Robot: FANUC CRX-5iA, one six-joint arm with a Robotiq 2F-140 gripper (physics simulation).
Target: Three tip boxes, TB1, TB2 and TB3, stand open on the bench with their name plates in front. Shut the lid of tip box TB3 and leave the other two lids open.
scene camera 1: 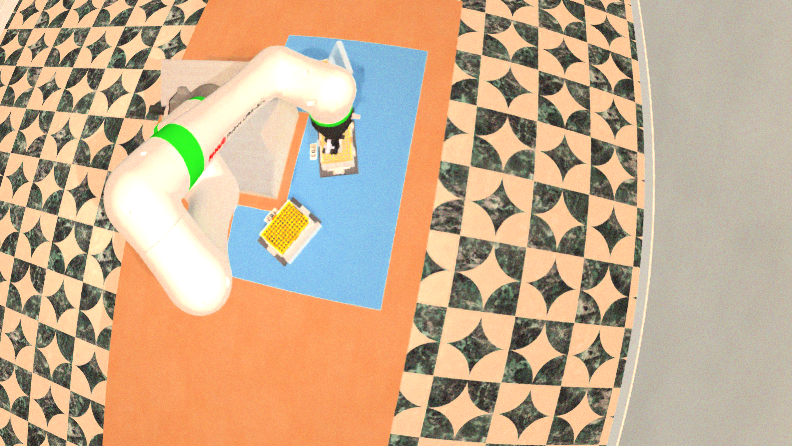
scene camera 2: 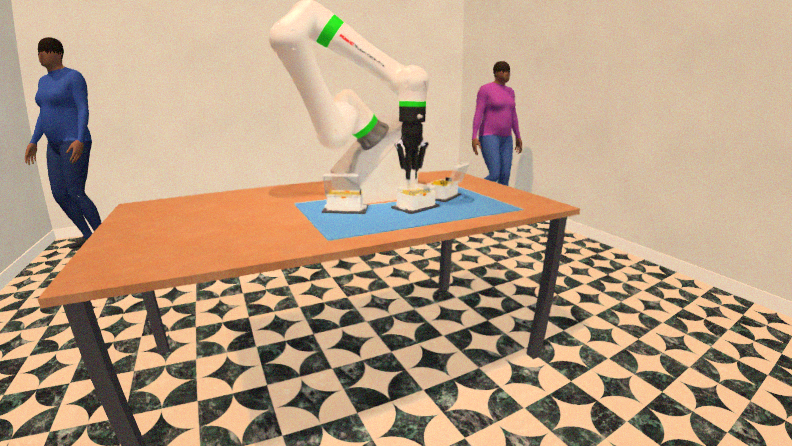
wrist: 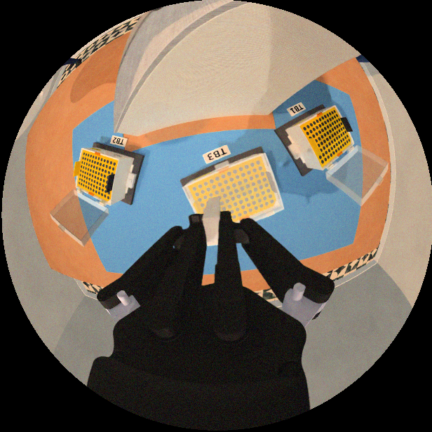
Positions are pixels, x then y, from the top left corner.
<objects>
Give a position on a clear lid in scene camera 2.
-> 335, 185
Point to a clear lid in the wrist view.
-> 247, 188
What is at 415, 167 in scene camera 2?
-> The gripper.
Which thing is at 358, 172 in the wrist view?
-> A clear lid.
</objects>
